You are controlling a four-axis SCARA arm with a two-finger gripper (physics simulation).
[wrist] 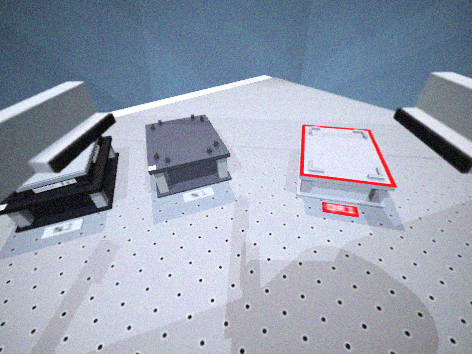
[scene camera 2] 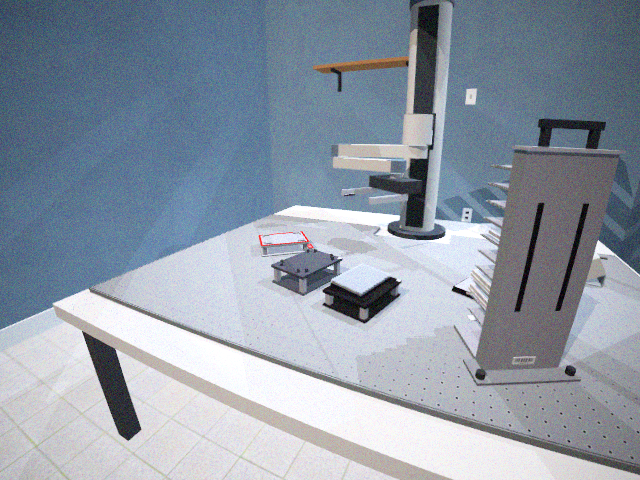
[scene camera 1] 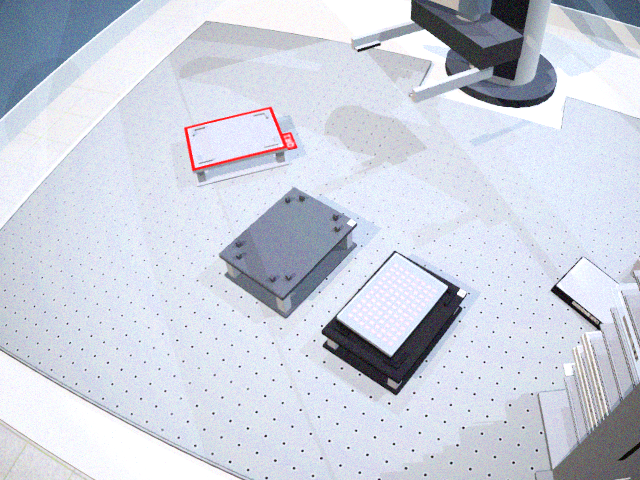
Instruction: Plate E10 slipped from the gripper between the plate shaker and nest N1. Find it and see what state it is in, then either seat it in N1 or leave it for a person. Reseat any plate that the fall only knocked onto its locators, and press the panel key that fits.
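Where they show: gripper, between the fingertips: [wrist: 249,98] [scene camera 2: 354,196] [scene camera 1: 381,68]; arm's base, origin of its link: [scene camera 2: 415,231] [scene camera 1: 500,73].
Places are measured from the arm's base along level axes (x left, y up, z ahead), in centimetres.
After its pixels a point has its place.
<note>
My gripper [scene camera 1: 389,70] {x -15.2, y 20.7, z 39.0 cm} [scene camera 2: 359,196] {x -15.2, y 20.7, z 39.0 cm} [wrist: 249,98] {x -15.2, y 20.7, z 39.0 cm} is open and empty, high over the deck near the arm's column. Nest N1 [scene camera 1: 289,240] {x -19.5, y 6.6, z 64.2 cm} [scene camera 2: 306,262] {x -19.7, y 6.6, z 64.8 cm} [wrist: 186,142] {x -19.6, y 6.6, z 61.6 cm}, a dark grey stand with black locator pins, bears no plate. Black nest N2 [scene camera 1: 421,364] [scene camera 2: 347,304] {x -4.3, y 1.8, z 73.3 cm} [wrist: 60,206] {x 0.6, y 1.8, z 64.4 cm} bears a pale plate [scene camera 1: 392,304] {x -2.5, y 7.5, z 69.5 cm} [scene camera 2: 361,279] {x -2.1, y 7.4, z 70.3 cm} [wrist: 65,167] with pinkish wells; I cannot tell whether it is level or fully down in its locators. My left finger partly hides it in the wrist view. I cannot make out E10, the shaker or the panel keys.
Red-edged stand QR1 [scene camera 1: 235,138] {x -38.6, y 5.3, z 46.1 cm} [scene camera 2: 283,238] {x -38.9, y 5.3, z 46.0 cm} [wrist: 345,154] {x -38.6, y 5.3, z 44.5 cm} bears no plate. A tall grey rack [scene camera 2: 547,258] {x 30.8, y 22.5, z 82.2 cm} holds several shelves or plates at the right. A low, pale-topped black object [scene camera 1: 586,289] {x 23.3, y 2.7, z 53.9 cm} lies beside it, partly hidden. The arm's column [scene camera 1: 535,46] {x 6.3, y 11.2, z 4.1 cm} [scene camera 2: 442,103] {x 6.6, y 52.1, z 3.6 cm} stands behind.
</note>
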